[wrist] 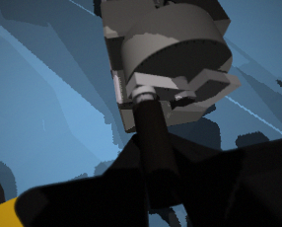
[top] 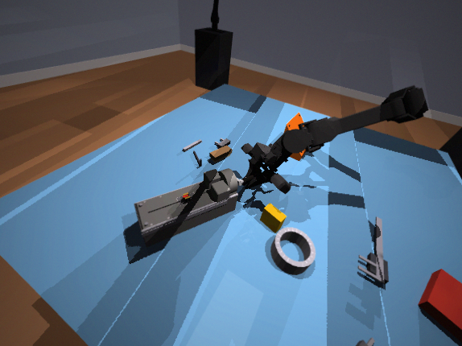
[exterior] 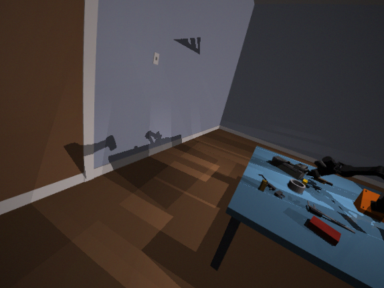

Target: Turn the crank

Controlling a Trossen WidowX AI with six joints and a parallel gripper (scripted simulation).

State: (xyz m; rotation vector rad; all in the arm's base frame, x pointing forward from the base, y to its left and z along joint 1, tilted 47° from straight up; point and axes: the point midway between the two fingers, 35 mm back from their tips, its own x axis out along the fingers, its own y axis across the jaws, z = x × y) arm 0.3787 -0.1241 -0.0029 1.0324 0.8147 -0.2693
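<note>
Now: the dark crank handle 1 cm behind my gripper tip, 1 cm to the left of it and 3 cm above it. Round my gripper tip: yellow block (3 cm ahead, 11 cm to the left, 4 cm below); then red pointer (13 cm ahead, 12 cm to the right, 1 cm above); then brown block (16 cm behind, 16 cm to the right, 6 cm below).
</note>
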